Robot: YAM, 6 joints.
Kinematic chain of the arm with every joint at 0, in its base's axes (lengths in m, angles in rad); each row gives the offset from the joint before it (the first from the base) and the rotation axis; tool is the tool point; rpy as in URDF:
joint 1: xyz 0 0 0.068 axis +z
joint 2: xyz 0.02 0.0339 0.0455 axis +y
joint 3: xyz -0.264 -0.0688 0 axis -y
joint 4: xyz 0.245 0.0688 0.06 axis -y
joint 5: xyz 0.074 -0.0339 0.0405 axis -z
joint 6: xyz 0.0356 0 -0.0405 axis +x
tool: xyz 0 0 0 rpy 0 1.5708 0
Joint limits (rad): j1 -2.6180..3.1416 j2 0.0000..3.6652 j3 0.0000..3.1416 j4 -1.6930..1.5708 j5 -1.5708..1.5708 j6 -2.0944..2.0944
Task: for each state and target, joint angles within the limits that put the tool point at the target. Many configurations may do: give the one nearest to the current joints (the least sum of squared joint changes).
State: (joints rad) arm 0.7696 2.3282 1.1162 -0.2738 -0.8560 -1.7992
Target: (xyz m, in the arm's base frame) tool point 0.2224 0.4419 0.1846
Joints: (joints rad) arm 1.0513 2.2098 1.6417 -0.0855 -0.8328 -1.7992
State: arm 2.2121 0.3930 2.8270 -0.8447 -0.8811 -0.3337
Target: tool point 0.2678 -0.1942 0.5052
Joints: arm 2.5960 0.4875 2.5555 -1.0760 -0.8632 -0.3337
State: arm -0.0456 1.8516 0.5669 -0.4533 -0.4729 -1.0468
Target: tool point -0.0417 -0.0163 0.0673
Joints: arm 0.4362 2.6565 0.0000 -0.4670 -0.0799 -1.0468
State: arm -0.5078 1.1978 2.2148 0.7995 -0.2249 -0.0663
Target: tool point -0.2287 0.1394 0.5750
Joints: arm -0.5103 0.5273 1.7923 1.0851 -0.2827 -0.0663
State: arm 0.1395 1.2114 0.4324 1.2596 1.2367 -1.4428
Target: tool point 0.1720 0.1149 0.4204
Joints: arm 0.7460 1.1220 0.8558 1.2837 1.1399 -1.4428
